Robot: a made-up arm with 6 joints. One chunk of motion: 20 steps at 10 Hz.
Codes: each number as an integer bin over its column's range. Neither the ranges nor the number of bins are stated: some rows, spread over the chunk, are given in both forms.
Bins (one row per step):
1: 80 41 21 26 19 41
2: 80 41 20 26 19 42
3: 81 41 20 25 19 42
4: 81 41 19 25 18 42
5: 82 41 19 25 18 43
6: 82 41 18 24 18 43
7: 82 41 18 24 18 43
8: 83 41 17 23 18 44
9: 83 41 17 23 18 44
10: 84 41 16 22 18 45
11: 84 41 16 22 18 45
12: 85 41 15 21 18 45
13: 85 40 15 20 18 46
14: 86 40 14 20 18 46
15: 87 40 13 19 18 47
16: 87 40 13 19 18 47
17: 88 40 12 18 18 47
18: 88 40 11 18 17 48
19: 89 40 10 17 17 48
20: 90 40 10 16 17 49
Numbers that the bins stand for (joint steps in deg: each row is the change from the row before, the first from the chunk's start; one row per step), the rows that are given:
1: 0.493 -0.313 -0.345 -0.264 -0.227 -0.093
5: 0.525 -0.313 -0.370 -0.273 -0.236 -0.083
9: 0.541 -0.313 -0.394 -0.291 -0.236 -0.078
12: 0.574 -0.313 -0.418 -0.309 -0.236 -0.073
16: 0.606 -0.332 -0.442 -0.327 -0.236 -0.063
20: 0.655 -0.332 -0.479 -0.355 -0.245 -0.053
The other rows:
2: 0.493 -0.313 -0.358 -0.264 -0.227 -0.088
3: 0.509 -0.313 -0.358 -0.273 -0.227 -0.088
4: 0.509 -0.313 -0.370 -0.273 -0.236 -0.088
6: 0.525 -0.313 -0.382 -0.282 -0.236 -0.083
7: 0.525 -0.313 -0.382 -0.282 -0.236 -0.083
8: 0.541 -0.313 -0.394 -0.291 -0.236 -0.078
10: 0.558 -0.313 -0.406 -0.300 -0.236 -0.073
11: 0.558 -0.313 -0.406 -0.300 -0.236 -0.073
13: 0.574 -0.332 -0.418 -0.318 -0.236 -0.068
14: 0.590 -0.332 -0.430 -0.318 -0.236 -0.068
15: 0.606 -0.332 -0.442 -0.327 -0.236 -0.063
17: 0.622 -0.332 -0.455 -0.336 -0.236 -0.063
18: 0.622 -0.332 -0.467 -0.336 -0.245 -0.058
19: 0.638 -0.332 -0.479 -0.345 -0.245 -0.058

